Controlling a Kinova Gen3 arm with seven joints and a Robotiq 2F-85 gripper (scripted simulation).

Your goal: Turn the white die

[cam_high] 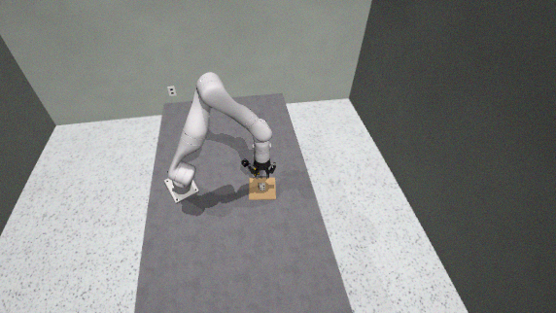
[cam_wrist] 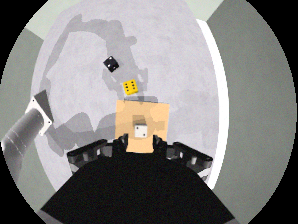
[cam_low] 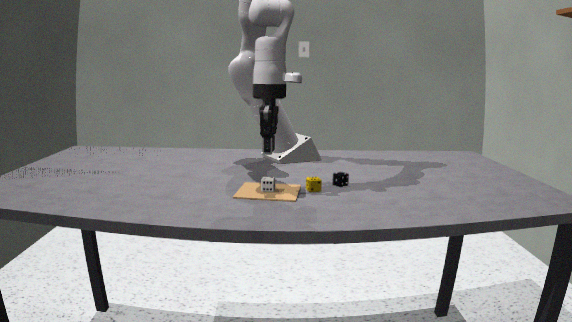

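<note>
The white die is 9 cm below my hand. From my hand the other things lie so: tan mat 11 cm below; yellow die 2 cm behind, 11 cm to the left, 10 cm below; black die 7 cm behind, 18 cm to the left, 10 cm below.
</note>
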